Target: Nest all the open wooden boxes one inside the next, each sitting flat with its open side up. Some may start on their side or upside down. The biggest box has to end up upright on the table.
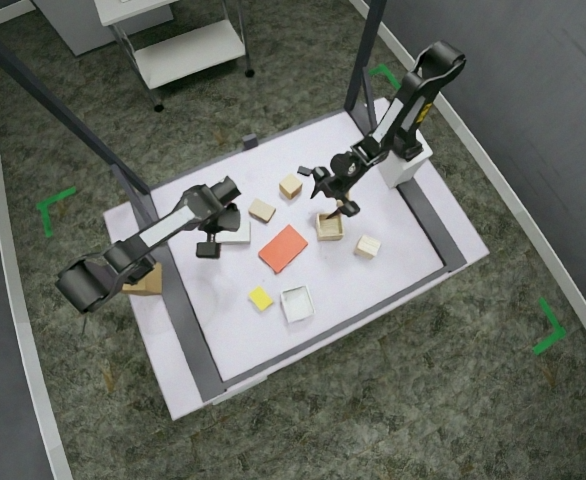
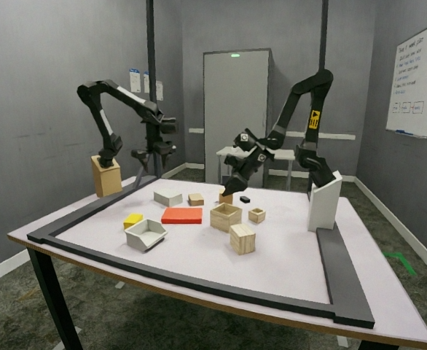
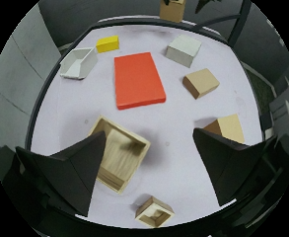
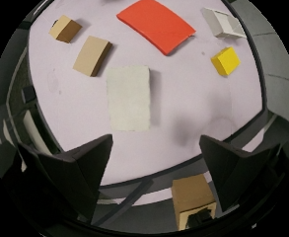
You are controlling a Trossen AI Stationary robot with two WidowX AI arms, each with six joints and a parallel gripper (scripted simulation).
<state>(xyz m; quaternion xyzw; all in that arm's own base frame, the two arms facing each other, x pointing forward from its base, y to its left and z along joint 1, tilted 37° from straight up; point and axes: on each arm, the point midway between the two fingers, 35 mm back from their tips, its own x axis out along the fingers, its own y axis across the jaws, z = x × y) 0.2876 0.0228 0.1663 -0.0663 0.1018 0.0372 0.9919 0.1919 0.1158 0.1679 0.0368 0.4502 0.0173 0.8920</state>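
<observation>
My left gripper is now 180 mm short of the mid-sized wooden box, 80 mm to the right of it and 100 mm above it. Round my left hand: biggest wooden box (50 mm ahead, 120 mm below); tan cube (140 mm behind, 50 mm to the right, 110 mm below); small wooden box (20 mm behind, 100 mm to the left, 120 mm below).
</observation>
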